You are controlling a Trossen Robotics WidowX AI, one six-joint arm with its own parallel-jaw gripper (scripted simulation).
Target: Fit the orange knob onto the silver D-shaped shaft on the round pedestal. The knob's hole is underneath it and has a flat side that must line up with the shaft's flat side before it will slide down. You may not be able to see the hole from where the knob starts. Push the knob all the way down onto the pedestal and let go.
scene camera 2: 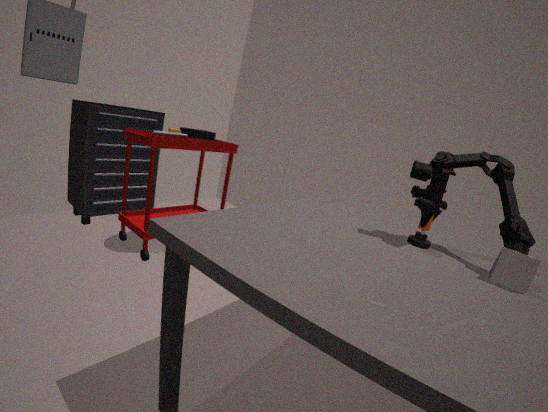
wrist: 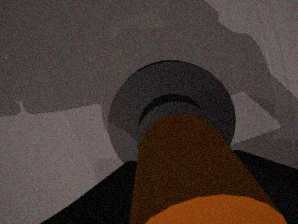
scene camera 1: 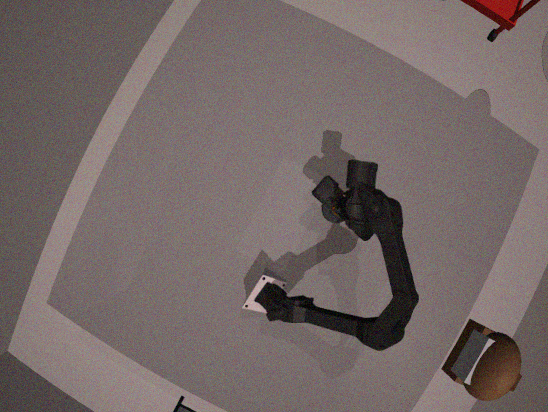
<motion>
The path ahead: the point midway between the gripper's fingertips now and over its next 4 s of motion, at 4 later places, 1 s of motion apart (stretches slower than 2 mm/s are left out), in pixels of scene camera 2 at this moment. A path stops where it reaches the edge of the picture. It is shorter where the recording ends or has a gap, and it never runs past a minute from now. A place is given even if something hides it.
The gripper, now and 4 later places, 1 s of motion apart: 424,226; 425,226; 424,227; 423,231; 428,212
</motion>
